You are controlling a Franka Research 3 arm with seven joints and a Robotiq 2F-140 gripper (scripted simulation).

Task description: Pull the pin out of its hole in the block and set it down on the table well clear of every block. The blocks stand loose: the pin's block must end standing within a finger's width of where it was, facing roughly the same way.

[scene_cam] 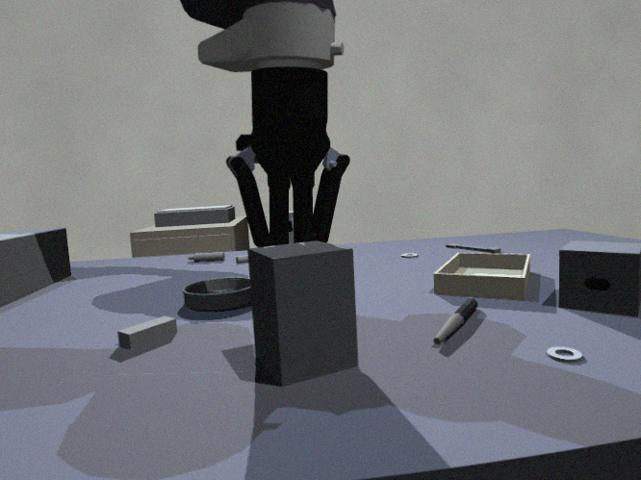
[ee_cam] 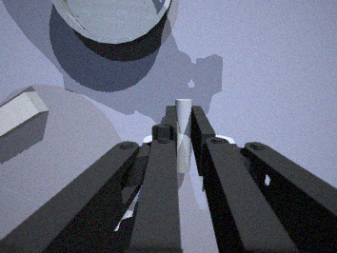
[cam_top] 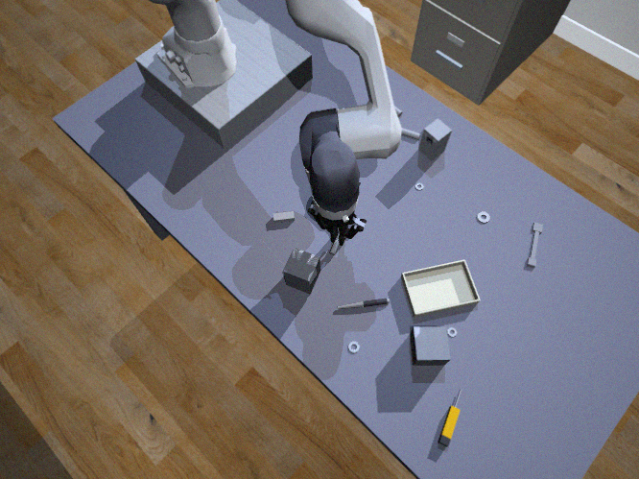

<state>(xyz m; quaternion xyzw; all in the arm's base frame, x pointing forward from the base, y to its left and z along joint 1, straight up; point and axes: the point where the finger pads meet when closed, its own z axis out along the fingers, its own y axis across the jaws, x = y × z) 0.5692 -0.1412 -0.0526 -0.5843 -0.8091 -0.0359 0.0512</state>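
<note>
Right now the round dish is 9 cm behind my hand, 9 cm to the left of it and 3 cm below it. From my hand the other things lie so: small bar (14 cm behind, 4 cm to the right, 3 cm below); washer (19 cm ahead, 18 cm to the right, 4 cm below); cream tray (26 cm ahead, 6 cm to the left, 3 cm below).
</note>
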